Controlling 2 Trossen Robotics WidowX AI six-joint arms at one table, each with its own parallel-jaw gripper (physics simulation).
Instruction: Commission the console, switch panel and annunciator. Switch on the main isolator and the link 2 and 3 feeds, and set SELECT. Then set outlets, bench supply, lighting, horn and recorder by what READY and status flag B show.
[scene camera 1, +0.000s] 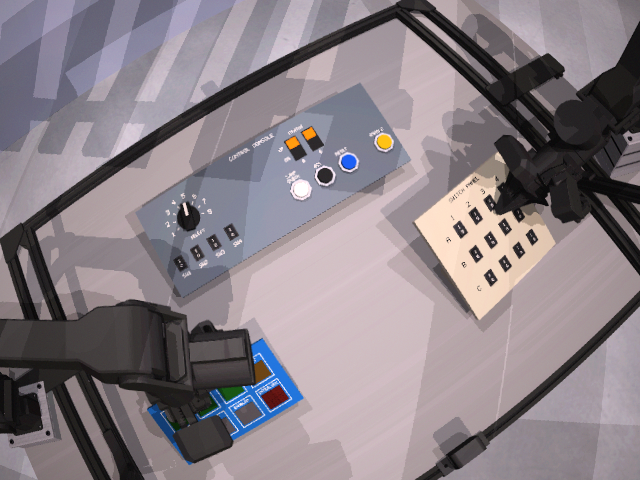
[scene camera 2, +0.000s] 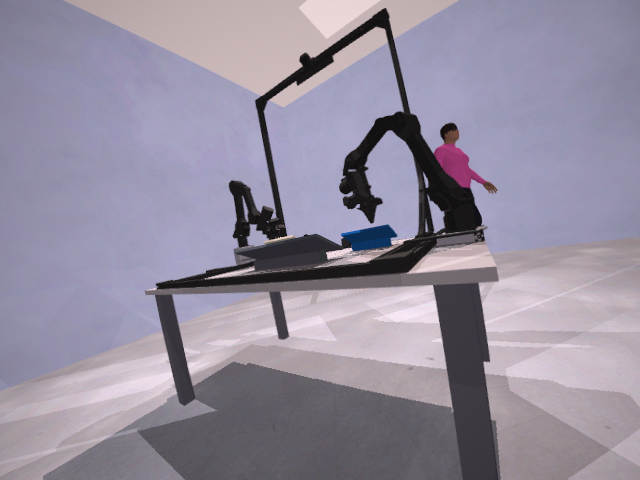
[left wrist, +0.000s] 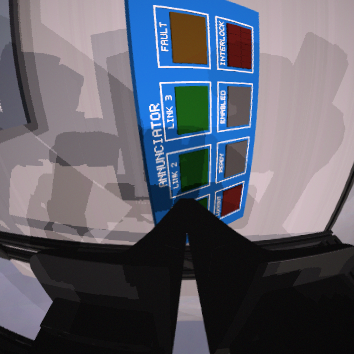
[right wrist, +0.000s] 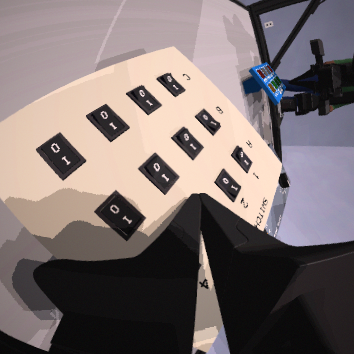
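Where they show: left gripper, between the fingertips: (scene camera 1: 190, 399) (scene camera 2: 372, 223) (left wrist: 185, 204) (right wrist: 288, 82); right gripper, between the fingertips: (scene camera 1: 496, 212) (right wrist: 197, 199); left arm's base, origin of its link: (scene camera 1: 25, 414) (scene camera 2: 461, 230) (right wrist: 281, 105); right arm's base, origin of its link: (scene camera 2: 243, 247).
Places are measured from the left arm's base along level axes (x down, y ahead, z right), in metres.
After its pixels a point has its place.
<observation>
The grey console (scene camera 1: 258, 186) @[x -0.041, y 0.499, z -0.227 m] has its SELECT knob (scene camera 1: 188, 215) @[x -0.065, y 0.389, z -0.205 m] pointing near 5; status flags A (scene camera 1: 295, 148) @[x -0.050, y 0.569, z -0.265 m] and B (scene camera 1: 312, 137) @[x -0.051, y 0.599, z -0.274 m] both show orange in their upper halves. On the blue annunciator (scene camera 1: 295, 395) @[x -0.013, y 0.456, z 0.082 m] (scene camera 2: 369, 240) @[x -0.007, y 0.352, z 0.059 m] (left wrist: 142, 70) @[x -0.052, y 0.394, z 0.021 m], LINK 2 (left wrist: 193, 168) @[x -0.040, y 0.336, z 0.064 m] and LINK 3 (left wrist: 192, 110) @[x -0.040, y 0.376, z 0.054 m] are green, READY (left wrist: 236, 158) @[x -0.020, y 0.345, z 0.102 m] and ENABLED (left wrist: 239, 106) @[x -0.020, y 0.387, z 0.090 m] grey, LOCKOUT (left wrist: 232, 200) @[x -0.019, y 0.302, z 0.114 m] red. My left gripper (scene camera 2: 371, 221) @[x -0.071, y 0.325, z 0.060 m] (left wrist: 185, 204) @[x -0.071, y 0.325, z 0.060 m] is shut, empty, above it. My right gripper (scene camera 1: 498, 210) @[x -0.065, y 0.804, z -0.053 m] (right wrist: 197, 199) @[x -0.065, y 0.804, z -0.053 m] is shut, empty, close over row A of the cream switch panel (scene camera 1: 478, 304) @[x -0.018, y 0.736, z 0.050 m] (right wrist: 50, 120) @[x -0.017, y 0.855, z 0.008 m], hiding A3 and A4; contact is unclear.
White (scene camera 1: 300, 189) @[x -0.035, y 0.556, z -0.202 m], black (scene camera 1: 325, 175) @[x -0.035, y 0.598, z -0.211 m], blue (scene camera 1: 348, 162) @[x -0.035, y 0.637, z -0.221 m] and yellow (scene camera 1: 384, 142) @[x -0.035, y 0.702, z -0.236 m] buttons sit on the console. A black frame (scene camera 1: 310, 50) @[x 0.007, y 0.666, z -0.517 m] borders the table. A person in pink (scene camera 2: 454, 164) stands behind the left arm in scene camera 2.
</observation>
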